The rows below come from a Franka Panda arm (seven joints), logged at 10 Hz.
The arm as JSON. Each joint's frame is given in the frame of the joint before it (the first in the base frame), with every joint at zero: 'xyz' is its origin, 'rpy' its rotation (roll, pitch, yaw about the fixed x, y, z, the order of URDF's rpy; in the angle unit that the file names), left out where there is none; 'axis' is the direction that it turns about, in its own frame. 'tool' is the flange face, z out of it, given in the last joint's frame.
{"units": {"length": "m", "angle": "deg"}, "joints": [
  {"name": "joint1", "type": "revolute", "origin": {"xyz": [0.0, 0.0, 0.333], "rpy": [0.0, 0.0, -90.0]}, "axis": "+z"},
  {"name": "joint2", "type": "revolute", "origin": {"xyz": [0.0, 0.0, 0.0], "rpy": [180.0, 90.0, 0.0]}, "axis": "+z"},
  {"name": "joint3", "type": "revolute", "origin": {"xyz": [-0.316, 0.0, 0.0], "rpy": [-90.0, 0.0, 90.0]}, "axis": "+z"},
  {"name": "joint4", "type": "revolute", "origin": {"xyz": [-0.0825, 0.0, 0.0], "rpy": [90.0, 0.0, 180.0]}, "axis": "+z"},
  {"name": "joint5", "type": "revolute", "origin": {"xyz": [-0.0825, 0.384, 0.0], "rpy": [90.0, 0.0, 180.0]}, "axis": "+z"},
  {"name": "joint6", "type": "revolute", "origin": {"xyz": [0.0, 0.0, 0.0], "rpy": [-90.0, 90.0, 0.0]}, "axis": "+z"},
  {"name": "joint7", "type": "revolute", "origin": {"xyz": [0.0, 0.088, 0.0], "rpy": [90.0, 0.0, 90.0]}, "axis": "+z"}
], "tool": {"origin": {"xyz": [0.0, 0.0, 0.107]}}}
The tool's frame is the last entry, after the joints.
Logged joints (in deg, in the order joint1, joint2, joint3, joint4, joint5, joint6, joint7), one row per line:
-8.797, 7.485, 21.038, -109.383, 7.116, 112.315, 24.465
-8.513, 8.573, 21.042, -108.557, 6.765, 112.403, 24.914
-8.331, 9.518, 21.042, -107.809, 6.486, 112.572, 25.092
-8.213, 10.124, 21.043, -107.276, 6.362, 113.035, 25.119
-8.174, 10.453, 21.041, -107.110, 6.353, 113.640, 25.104
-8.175, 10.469, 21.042, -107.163, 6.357, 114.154, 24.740
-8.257, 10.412, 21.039, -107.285, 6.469, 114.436, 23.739
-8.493, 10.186, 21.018, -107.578, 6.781, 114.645, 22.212
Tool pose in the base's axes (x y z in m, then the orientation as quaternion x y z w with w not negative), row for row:
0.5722, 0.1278, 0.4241, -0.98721, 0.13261, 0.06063, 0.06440
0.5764, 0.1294, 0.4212, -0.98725, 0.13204, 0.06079, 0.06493
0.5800, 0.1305, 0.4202, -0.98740, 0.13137, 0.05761, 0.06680
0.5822, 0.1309, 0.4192, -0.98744, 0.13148, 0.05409, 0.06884
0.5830, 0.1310, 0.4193, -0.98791, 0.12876, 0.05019, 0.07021
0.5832, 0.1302, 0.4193, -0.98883, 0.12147, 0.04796, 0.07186
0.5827, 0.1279, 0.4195, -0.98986, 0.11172, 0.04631, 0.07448
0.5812, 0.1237, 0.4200, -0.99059, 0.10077, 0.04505, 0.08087
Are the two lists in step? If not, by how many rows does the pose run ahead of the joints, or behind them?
The pose runs 1 row ahead of the joints: the pose in row i belongs to the joints in row i + 1.
